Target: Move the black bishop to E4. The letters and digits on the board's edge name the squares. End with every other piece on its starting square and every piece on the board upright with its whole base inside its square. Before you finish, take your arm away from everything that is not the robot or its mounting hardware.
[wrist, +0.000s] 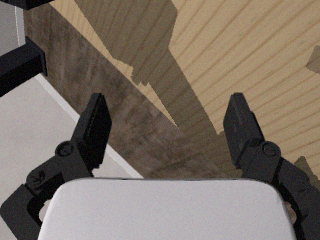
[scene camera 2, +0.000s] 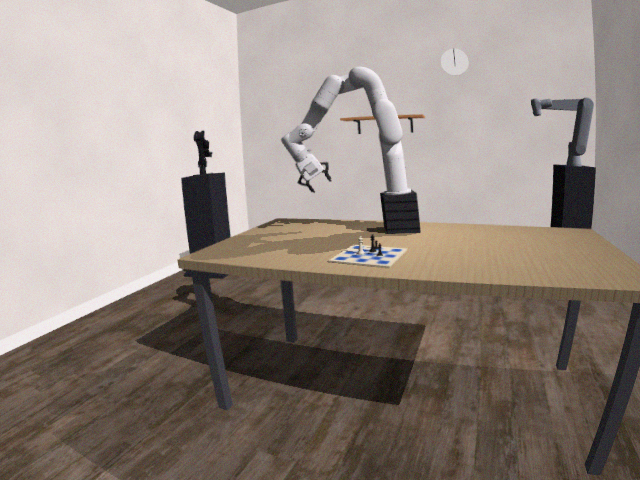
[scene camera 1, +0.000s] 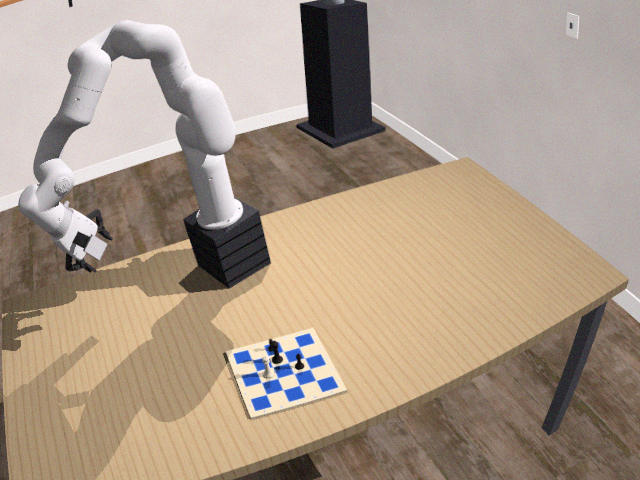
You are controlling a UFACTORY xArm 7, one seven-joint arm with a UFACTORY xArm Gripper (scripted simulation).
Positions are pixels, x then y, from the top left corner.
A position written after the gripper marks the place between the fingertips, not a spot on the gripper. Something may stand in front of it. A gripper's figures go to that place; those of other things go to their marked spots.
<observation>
The gripper [scene camera 1: 101, 254]: 1.47 m from the lens. A blue-and-cream chessboard [scene camera 1: 289, 387] is 1.29 m from the lens.
</observation>
